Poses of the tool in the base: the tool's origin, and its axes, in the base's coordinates. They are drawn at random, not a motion.
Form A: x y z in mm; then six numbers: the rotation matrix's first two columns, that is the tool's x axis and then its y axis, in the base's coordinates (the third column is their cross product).
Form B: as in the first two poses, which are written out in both.
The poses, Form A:
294 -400 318 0.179 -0.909 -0.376 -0.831 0.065 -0.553
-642 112 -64 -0.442 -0.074 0.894 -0.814 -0.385 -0.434
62 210 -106 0.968 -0.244 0.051 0.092 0.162 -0.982
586 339 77 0.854 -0.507 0.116 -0.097 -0.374 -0.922
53 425 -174 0.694 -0.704 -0.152 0.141 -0.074 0.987
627 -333 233 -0.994 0.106 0.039 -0.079 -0.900 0.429
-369 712 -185 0.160 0.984 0.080 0.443 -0.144 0.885
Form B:
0.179 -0.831 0.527 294; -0.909 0.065 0.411 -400; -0.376 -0.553 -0.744 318; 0 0 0 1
-0.442 -0.814 0.376 -642; -0.074 -0.385 -0.920 112; 0.894 -0.434 0.110 -64; 0 0 0 1
0.968 0.092 0.231 62; -0.244 0.162 0.955 210; 0.051 -0.982 0.179 -106; 0 0 0 1
0.854 -0.097 0.511 586; -0.507 -0.374 0.776 339; 0.116 -0.922 -0.369 77; 0 0 0 1
0.694 0.141 -0.706 53; -0.704 -0.074 -0.706 425; -0.152 0.987 0.048 -174; 0 0 0 1
-0.994 -0.079 0.081 627; 0.106 -0.900 0.423 -333; 0.039 0.429 0.903 233; 0 0 0 1
0.160 0.443 0.882 -369; 0.984 -0.144 -0.106 712; 0.080 0.885 -0.459 -185; 0 0 0 1

